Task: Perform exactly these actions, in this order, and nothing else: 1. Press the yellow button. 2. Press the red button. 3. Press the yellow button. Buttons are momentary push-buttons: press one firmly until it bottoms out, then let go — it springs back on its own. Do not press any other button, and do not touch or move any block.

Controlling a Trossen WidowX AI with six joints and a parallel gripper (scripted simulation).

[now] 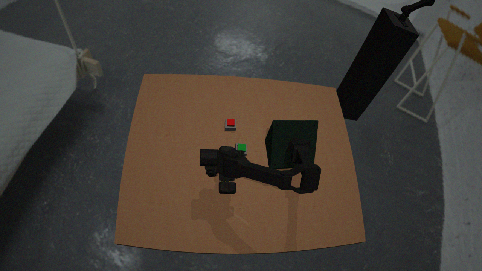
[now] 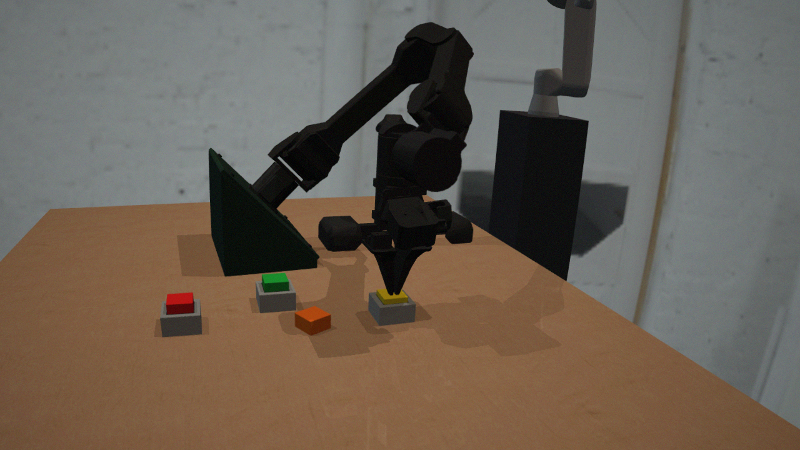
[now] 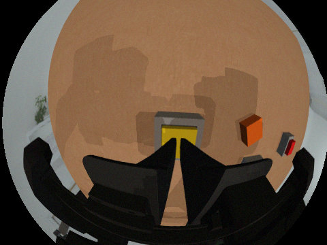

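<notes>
Right now my gripper tip is 1 cm above the yellow button. Round my gripper tip: orange block (11 cm to the right, 2 cm below, 2 cm ahead); then red button (27 cm to the right); then green button (15 cm to the right, 6 cm behind).
</notes>
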